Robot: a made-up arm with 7 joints.
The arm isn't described. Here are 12 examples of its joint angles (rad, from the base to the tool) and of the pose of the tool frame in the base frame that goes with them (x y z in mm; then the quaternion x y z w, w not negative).
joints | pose
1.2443 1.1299 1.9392 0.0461 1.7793 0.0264 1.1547 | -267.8 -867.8 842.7 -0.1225 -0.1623 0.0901 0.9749
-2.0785 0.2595 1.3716 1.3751 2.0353 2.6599 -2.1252 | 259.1 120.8 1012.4 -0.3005 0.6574 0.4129 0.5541
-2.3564 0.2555 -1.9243 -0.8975 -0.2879 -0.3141 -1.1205 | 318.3 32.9 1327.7 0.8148 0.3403 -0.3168 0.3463
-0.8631 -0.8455 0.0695 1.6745 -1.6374 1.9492 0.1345 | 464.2 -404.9 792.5 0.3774 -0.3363 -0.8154 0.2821
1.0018 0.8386 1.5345 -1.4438 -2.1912 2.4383 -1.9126 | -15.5 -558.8 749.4 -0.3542 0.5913 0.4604 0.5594
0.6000 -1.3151 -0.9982 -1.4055 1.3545 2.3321 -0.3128 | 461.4 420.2 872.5 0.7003 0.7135 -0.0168 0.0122
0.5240 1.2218 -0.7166 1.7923 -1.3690 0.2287 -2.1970 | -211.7 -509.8 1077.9 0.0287 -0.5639 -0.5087 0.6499
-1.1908 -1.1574 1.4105 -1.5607 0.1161 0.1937 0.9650 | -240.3 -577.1 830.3 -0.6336 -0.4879 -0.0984 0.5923
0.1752 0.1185 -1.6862 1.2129 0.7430 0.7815 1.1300 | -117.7 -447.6 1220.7 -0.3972 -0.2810 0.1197 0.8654
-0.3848 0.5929 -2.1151 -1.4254 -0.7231 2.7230 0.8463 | -165.7 189.7 1015.4 -0.0091 -0.6451 0.0926 0.7584
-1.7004 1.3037 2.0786 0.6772 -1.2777 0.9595 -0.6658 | 134.3 946.4 663.0 0.3720 -0.7343 0.1788 0.5389
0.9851 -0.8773 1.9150 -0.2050 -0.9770 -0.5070 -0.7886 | 571.1 525.2 1080.4 0.1981 0.3557 -0.5154 0.7541
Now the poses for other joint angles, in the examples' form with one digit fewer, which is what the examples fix.
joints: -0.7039 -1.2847 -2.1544 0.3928 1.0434 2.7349 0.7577
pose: 371 -536 876 0.889 -0.371 -0.241 0.115
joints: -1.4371 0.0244 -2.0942 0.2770 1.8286 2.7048 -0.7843
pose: -256 81 1292 0.226 -0.663 0.702 0.129
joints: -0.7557 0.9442 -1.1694 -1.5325 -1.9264 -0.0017 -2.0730
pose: -82 538 733 0.127 0.211 -0.072 0.966
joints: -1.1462 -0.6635 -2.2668 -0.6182 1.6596 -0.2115 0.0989
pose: 251 -583 1196 0.091 0.583 0.671 0.449
